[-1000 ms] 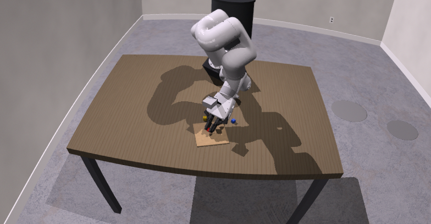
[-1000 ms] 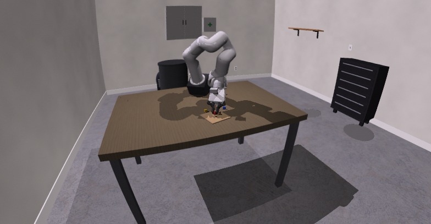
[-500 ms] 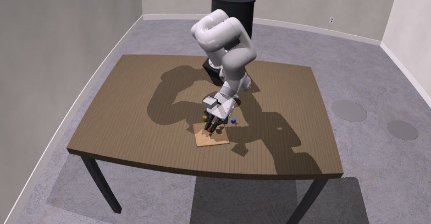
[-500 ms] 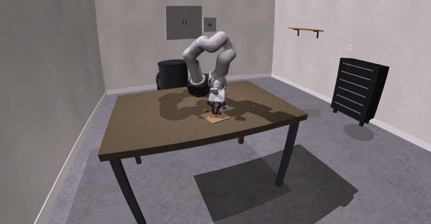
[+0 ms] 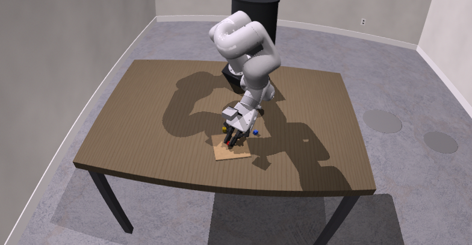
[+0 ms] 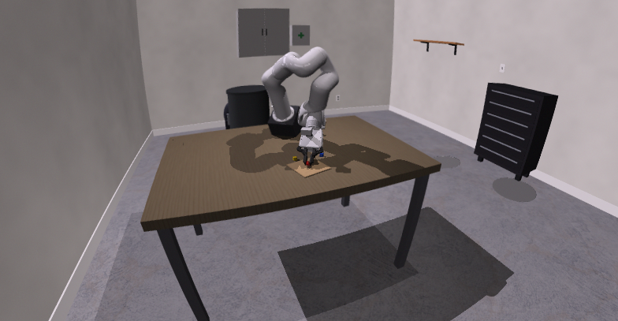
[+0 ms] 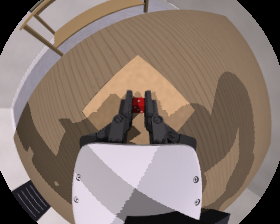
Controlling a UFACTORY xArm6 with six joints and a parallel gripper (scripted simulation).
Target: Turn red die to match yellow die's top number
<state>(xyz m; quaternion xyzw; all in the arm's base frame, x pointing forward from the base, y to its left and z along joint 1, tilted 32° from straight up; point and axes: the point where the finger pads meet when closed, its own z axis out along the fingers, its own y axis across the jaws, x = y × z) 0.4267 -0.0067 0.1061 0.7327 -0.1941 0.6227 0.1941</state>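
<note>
My gripper is now 3 cm above the tan mat. The rest, counted from my hand: red die: 1 cm below; then yellow die: 9 cm behind, 3 cm to the right, 3 cm below; then blue die: 11 cm to the left, 8 cm behind, 3 cm below.
</note>
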